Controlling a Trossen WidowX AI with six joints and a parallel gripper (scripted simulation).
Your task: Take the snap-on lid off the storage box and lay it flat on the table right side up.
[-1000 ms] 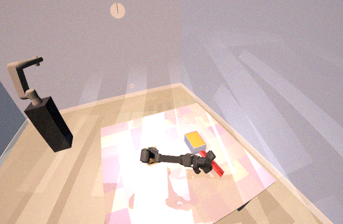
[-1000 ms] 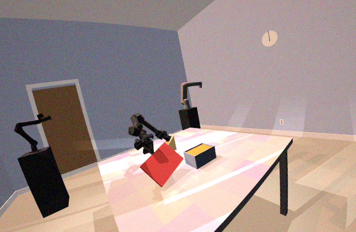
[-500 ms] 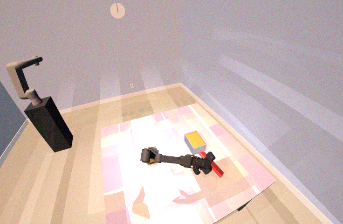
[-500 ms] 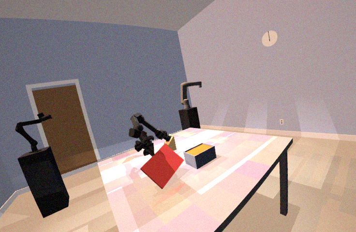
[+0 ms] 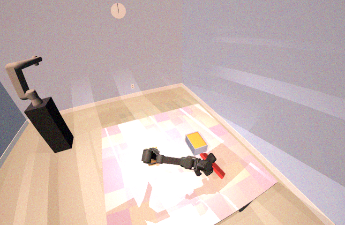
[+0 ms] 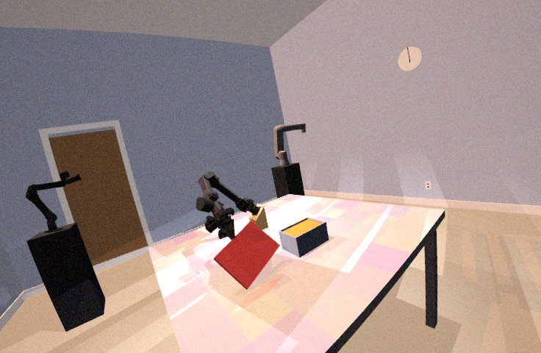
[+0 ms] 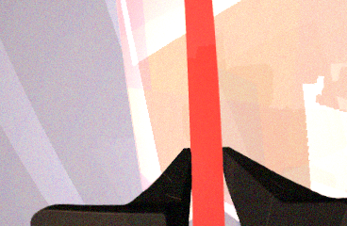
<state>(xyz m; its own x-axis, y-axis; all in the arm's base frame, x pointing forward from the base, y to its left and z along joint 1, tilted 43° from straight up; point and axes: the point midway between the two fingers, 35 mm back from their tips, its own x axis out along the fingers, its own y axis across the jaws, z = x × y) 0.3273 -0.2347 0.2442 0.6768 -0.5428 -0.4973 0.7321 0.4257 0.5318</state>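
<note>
The red lid is 60 mm below my gripper tip, 50 mm ahead of it and 30 mm to the left of it. From my gripper tip the other things lie so: storage box 320 mm to the left, 110 mm below, 80 mm ahead.
</note>
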